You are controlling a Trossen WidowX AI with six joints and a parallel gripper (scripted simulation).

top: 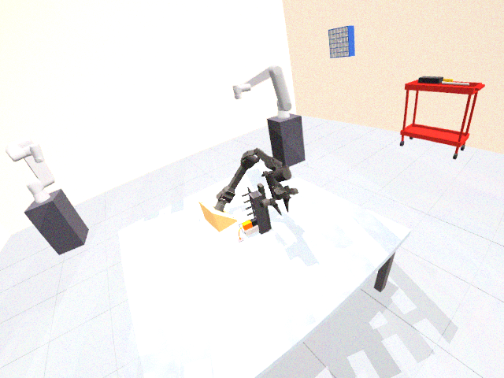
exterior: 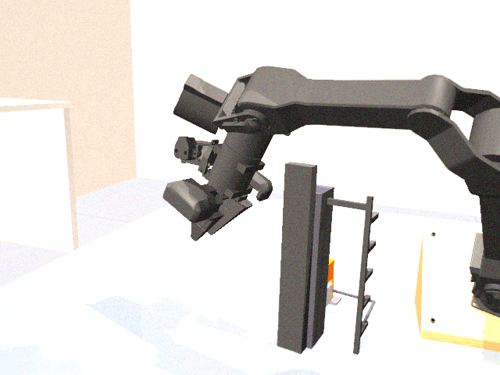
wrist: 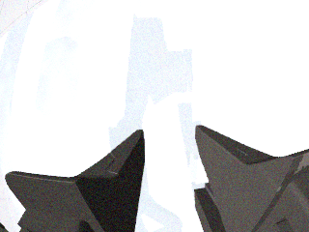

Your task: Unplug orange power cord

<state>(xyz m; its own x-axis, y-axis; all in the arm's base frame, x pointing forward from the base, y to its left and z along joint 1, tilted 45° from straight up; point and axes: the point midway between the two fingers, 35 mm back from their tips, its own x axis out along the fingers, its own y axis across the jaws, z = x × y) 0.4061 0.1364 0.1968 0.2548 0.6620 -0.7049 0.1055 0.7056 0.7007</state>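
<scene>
The orange plug lies 14 cm behind my gripper tip, 14 cm to the right of it and 7 cm below it. Also, from my gripper tip: grey block 14 cm behind, 21 cm to the right, 16 cm below.
</scene>
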